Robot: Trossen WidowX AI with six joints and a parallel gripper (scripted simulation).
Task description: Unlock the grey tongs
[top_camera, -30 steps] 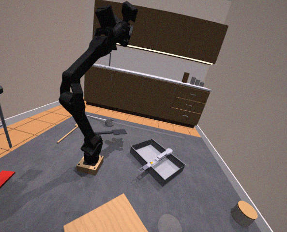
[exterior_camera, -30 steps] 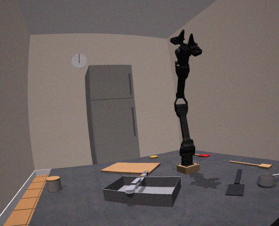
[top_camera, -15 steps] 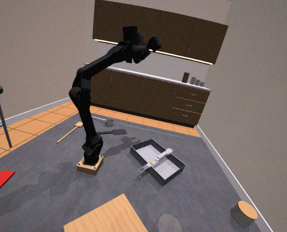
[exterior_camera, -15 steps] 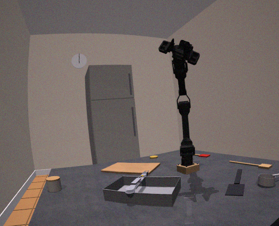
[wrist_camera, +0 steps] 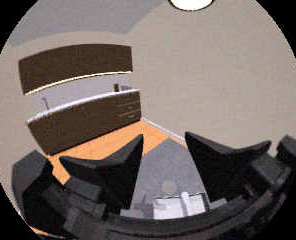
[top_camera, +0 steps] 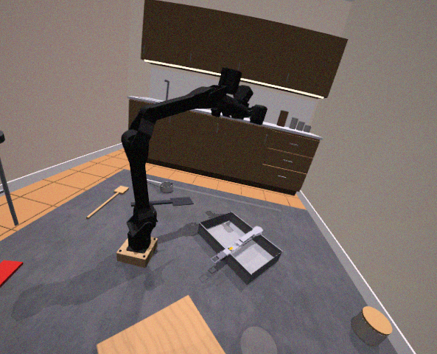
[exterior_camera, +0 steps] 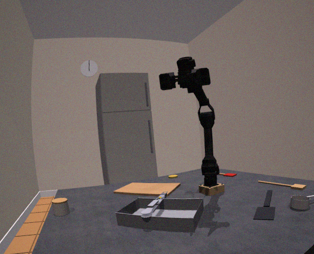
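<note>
Now: the yellow lock piece 24 cm to the right of my gripper tip and 46 cm below it. Also, from my gripper tip: black spatula 33 cm behind, 8 cm to the left, 52 cm below; then roasting tin 4 cm ahead, 16 cm to the right, 49 cm below; then wooden board 10 cm behind, 63 cm to the right, 51 cm below.
</note>
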